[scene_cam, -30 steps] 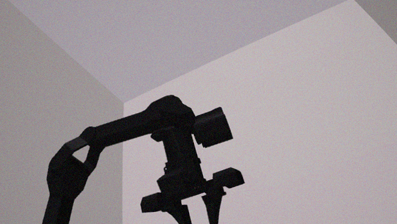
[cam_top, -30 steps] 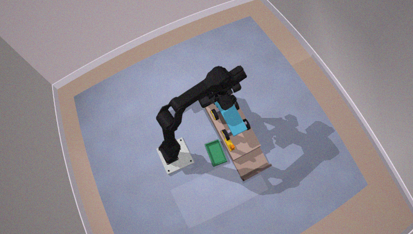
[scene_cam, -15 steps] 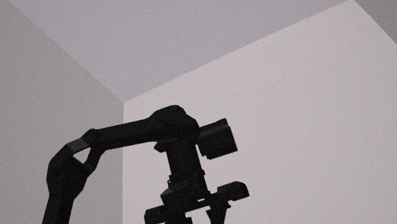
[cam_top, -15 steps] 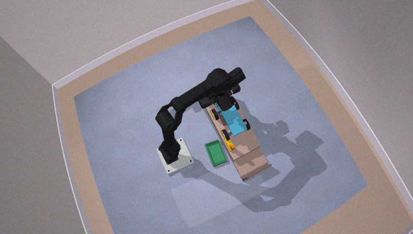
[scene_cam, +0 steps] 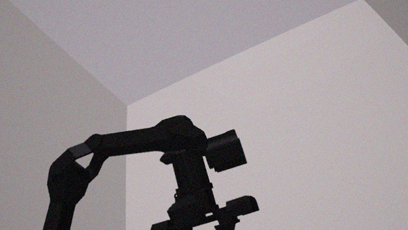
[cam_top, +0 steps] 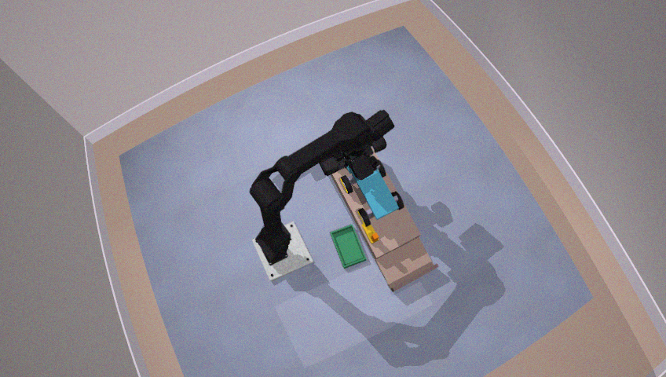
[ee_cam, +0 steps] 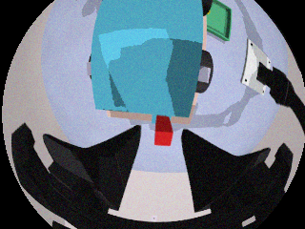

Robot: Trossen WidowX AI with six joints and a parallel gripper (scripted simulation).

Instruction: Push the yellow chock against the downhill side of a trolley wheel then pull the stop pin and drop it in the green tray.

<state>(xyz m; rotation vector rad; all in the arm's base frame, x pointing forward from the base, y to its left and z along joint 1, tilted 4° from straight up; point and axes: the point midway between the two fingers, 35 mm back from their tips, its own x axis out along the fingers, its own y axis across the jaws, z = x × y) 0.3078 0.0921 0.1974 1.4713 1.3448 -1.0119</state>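
My gripper tip is 30 mm above the red-headed stop pin and 10 mm to the right of it. From my gripper tip the other things lie so: cyan trolley: 110 mm to the right, 40 mm below, 20 mm ahead; ramp: 110 mm to the right, 110 mm below, 10 mm ahead; green tray: 190 mm to the right, 160 mm below, 120 mm behind.
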